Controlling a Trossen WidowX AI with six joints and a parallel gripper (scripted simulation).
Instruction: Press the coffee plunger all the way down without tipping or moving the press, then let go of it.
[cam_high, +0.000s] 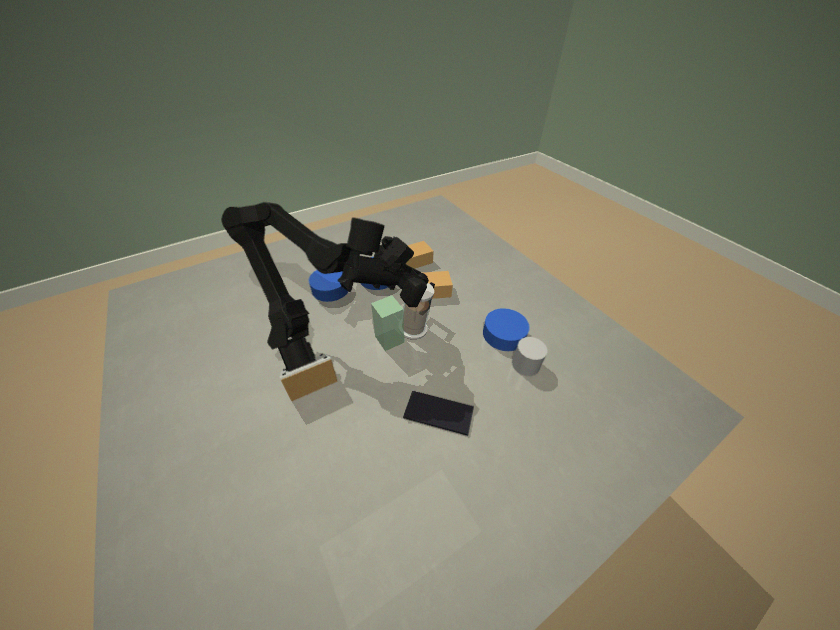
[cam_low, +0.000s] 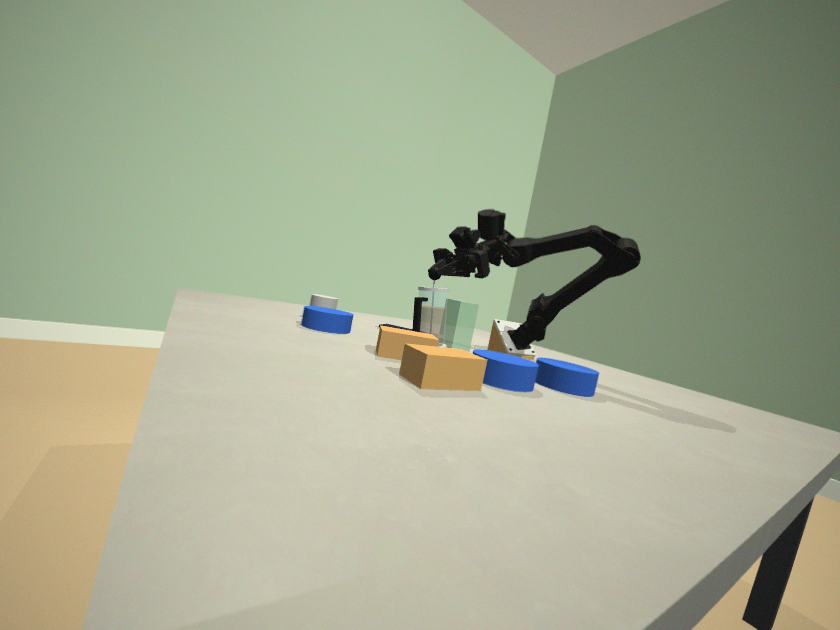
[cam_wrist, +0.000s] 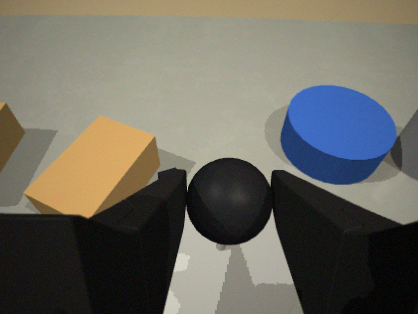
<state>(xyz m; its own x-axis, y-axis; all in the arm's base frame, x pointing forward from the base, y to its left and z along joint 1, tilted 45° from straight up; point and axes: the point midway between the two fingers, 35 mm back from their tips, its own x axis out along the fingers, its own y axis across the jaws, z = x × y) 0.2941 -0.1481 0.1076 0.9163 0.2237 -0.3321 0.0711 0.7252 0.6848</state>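
Right now my gripper tip is 1 cm to the right of the glass coffee press and 9 cm above it. Round my gripper tip: grey cylinder: 14 cm ahead, 26 cm to the right, 15 cm below; then flat black plate: 13 cm behind, 24 cm to the right, 18 cm below; then pale green block: 10 cm behind, 2 cm to the left, 12 cm below.
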